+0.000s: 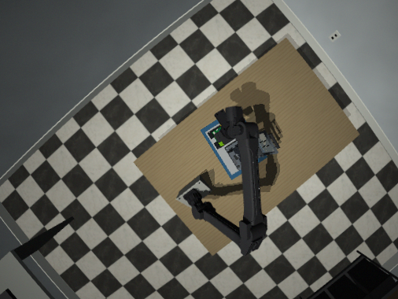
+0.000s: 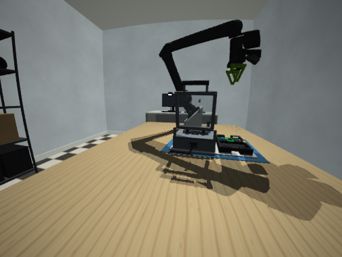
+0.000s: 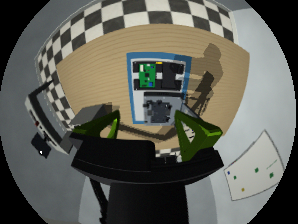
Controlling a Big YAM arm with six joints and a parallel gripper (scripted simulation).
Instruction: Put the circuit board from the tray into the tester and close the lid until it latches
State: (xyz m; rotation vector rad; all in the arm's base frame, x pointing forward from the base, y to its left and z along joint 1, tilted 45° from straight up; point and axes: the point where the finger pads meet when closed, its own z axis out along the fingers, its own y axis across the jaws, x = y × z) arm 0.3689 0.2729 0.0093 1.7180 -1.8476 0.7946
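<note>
Right now my hand is 280 mm above the green circuit board. From my hand the other things lie so: tester plate (230 mm below, 170 mm to the right, 50 mm ahead); then clear lid (180 mm to the right, 170 mm ahead, 120 mm below).
</note>
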